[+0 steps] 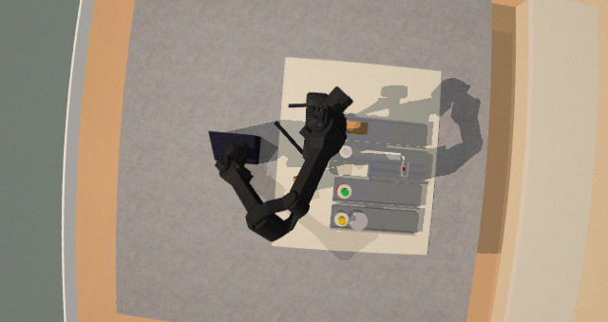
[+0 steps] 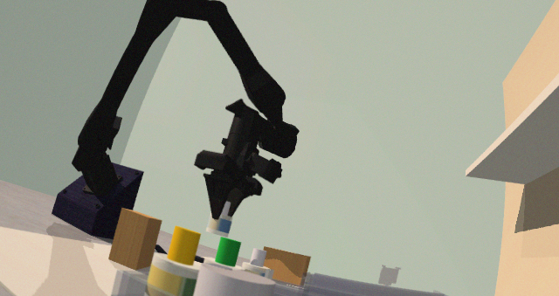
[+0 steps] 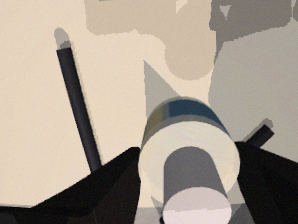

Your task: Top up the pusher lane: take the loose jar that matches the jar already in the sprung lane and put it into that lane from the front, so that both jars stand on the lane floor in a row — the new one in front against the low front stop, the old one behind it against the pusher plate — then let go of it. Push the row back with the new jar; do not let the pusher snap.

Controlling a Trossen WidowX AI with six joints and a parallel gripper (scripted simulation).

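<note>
My gripper tip is 40 mm past the wooden block, 180 mm to the left of it and 60 mm above it. From my gripper tip the other things lie so: sprung lane (250 mm ahead, 110 mm to the right, 80 mm below); white pusher plate (210 mm ahead, 110 mm to the right, 50 mm below).
</note>
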